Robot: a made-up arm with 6 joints. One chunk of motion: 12 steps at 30 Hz.
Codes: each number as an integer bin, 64 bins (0 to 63) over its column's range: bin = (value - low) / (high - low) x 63, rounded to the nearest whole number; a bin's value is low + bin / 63 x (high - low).
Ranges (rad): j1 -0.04..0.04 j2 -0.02..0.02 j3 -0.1..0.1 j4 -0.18..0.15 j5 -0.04..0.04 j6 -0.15..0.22
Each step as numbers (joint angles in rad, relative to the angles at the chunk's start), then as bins.
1 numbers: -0.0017 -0.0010 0.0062 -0.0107 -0.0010 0.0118
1 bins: 30 30 33 32 31 28
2 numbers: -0.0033 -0.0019 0.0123 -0.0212 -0.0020 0.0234
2 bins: 29 29 35 30 30 30
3 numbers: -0.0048 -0.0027 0.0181 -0.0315 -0.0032 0.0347
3 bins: 28 27 37 28 29 31
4 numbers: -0.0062 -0.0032 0.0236 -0.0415 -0.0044 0.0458
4 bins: 27 26 39 26 28 33
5 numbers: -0.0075 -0.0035 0.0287 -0.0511 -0.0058 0.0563
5 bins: 26 26 41 25 27 35
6 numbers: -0.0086 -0.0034 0.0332 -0.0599 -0.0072 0.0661
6 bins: 25 26 42 23 26 37
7 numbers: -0.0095 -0.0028 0.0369 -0.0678 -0.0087 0.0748
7 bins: 24 27 43 21 25 38
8 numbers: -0.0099 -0.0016 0.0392 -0.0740 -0.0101 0.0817
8 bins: 24 29 44 20 24 39
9 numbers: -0.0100 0.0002 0.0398 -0.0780 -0.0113 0.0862
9 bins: 24 32 44 19 23 40
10 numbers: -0.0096 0.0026 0.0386 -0.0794 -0.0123 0.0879
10 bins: 24 36 44 19 22 41
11 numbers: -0.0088 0.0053 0.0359 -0.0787 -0.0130 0.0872
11 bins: 25 40 43 19 21 40
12 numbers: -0.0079 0.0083 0.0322 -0.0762 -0.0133 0.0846
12 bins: 25 45 42 20 21 40
